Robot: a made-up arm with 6 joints.
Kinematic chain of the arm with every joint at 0, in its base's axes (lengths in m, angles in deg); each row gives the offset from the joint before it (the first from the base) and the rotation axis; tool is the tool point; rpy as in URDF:
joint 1: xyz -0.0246 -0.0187 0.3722 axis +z
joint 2: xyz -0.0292 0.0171 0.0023 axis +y
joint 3: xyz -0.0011 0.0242 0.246 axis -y
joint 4: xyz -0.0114 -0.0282 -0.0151 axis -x
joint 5: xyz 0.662 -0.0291 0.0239 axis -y
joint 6: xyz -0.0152 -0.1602 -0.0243 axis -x
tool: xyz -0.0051 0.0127 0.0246 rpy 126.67 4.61 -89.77
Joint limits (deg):
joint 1: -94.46..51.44
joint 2: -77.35..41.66
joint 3: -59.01..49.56
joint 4: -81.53..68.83
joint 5: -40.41..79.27
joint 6: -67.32..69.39
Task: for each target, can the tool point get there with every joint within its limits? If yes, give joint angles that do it. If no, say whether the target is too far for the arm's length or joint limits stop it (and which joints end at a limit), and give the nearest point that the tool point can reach.
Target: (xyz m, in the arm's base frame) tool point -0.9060 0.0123 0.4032
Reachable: no: joint limits stop it (at a limit: joint 2, joint 3, joint 4, joint 6) | nearest point -0.8249 0.0094 0.8185 | short by 0.423 m
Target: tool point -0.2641 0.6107 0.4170
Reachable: no: joint limits stop it (at a limit: joint 2, joint 3, joint 4, joint 6) | nearest point -0.3087 0.7280 0.8185 | short by 0.421 m
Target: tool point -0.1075 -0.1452 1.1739
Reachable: yes | joints -18.98 -42.48 31.18 11.98 26.21 39.97
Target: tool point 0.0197 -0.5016 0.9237
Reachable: yes | joints -65.23 -14.92 15.75 -3.91 25.84 4.70
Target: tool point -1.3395 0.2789 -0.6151
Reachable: no: too far | nearest point -0.2164 0.0115 -0.0743 | short by 1.275 m
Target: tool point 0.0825 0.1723 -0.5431
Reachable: no: joint limits stop it (at a limit: joint 1, joint 2, joint 4, joint 5, joint 6) | nearest point 0.0985 0.1204 -0.1353 | short by 0.411 m
